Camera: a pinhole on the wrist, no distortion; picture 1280 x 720 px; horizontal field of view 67.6 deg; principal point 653.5 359.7 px. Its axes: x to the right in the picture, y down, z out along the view. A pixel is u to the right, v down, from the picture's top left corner.
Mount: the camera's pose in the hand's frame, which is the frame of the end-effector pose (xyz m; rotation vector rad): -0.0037 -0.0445 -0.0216 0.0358 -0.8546 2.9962
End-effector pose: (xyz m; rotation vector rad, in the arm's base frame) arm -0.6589 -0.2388 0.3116 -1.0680 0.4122 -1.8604
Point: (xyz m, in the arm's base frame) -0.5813 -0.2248 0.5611
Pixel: 267.4 148.0
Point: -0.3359 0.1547 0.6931
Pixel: 996.0 212.4
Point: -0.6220 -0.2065 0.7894
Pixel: 189.2 462.5
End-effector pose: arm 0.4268 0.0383 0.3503 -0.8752 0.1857 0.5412
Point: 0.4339 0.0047 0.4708
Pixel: 1161.3 497.9
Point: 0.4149 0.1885 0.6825
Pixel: 878.3 85.7
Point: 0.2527 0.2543 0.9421
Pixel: 1154.5 84.1
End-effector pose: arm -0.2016 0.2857 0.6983 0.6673 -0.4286 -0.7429
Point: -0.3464 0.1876 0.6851
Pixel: 801.6 383.5
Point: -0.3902 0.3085 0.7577
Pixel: outside the picture
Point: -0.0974 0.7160 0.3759
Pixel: behind the camera
